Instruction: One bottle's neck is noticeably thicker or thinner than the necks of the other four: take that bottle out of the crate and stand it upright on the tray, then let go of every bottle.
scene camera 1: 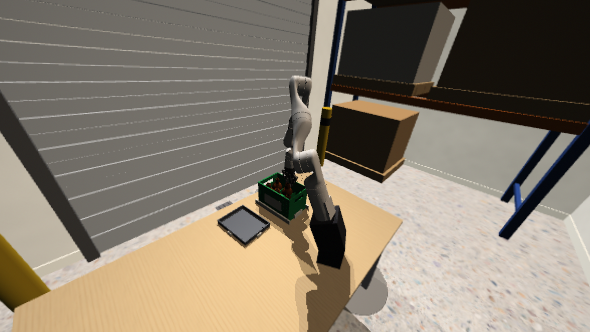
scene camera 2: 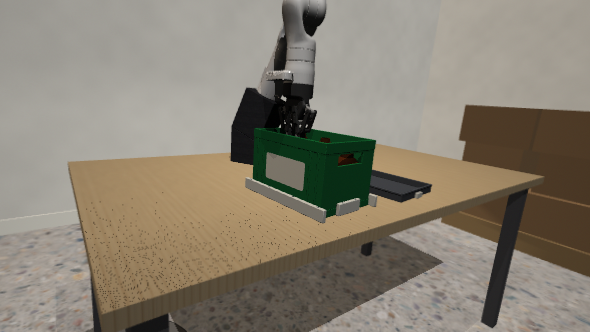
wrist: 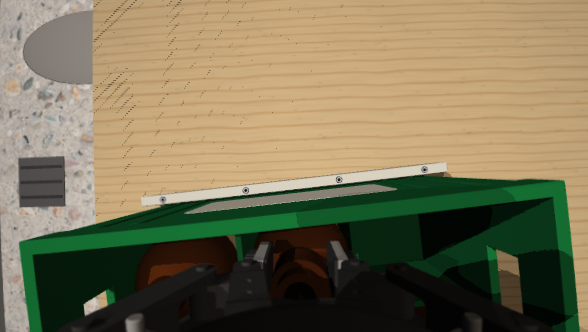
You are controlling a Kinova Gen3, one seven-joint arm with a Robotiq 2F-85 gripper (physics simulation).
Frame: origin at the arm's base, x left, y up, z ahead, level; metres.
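Seen in the pictures: gripper, fingertip midpoint: [scene camera 1: 289,185] [scene camera 2: 293,148] [wrist: 299,257]; arm's base, origin of the base link: [scene camera 1: 324,214] [scene camera 2: 268,95].
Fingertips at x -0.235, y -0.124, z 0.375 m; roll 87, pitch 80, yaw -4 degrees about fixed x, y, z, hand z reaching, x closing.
Offsets run from my fingertips to a thing's top centre. "*": to the spot under its first point. Level surfaces: height alone.
The green crate {dx +0.060, dy +0.035, dz +0.008 m} [scene camera 1: 280,200] [scene camera 2: 345,185] [wrist: 280,222] stands on the table with brown bottles upright in its compartments. My gripper [scene camera 1: 288,179] [scene camera 2: 297,134] [wrist: 299,257] reaches down into the crate, shut on the neck of a brown bottle {dx +0.014, dy +0.023, dz +0.002 m} [wrist: 300,235] in the middle compartment of the row by the labelled wall. Another brown bottle {dx +0.013, dy +0.023, dz +0.091 m} [wrist: 185,255] stands left of it in the wrist view, partly hidden by a finger linkage. A bottle top {* dx +0.098, dy +0.018, dz +0.024 m} [scene camera 2: 325,140] shows over the rim in scene camera 2. The other bottles are mostly hidden. The dark tray {dx +0.342, dy -0.114, dz +0.076 m} [scene camera 1: 243,225] [scene camera 2: 400,186] lies beside the crate.
White strips {* dx -0.046, dy -0.125, dz +0.028 m} [scene camera 2: 285,200] [wrist: 295,185] line the foot of the crate on the wooden table {dy -0.140 m} [scene camera 1: 200,280] [scene camera 2: 175,200] [wrist: 350,100]. The arm's black base [scene camera 1: 328,240] stands near the crate. A roller shutter and a rack with large boxes [scene camera 1: 372,135] stand beyond the table.
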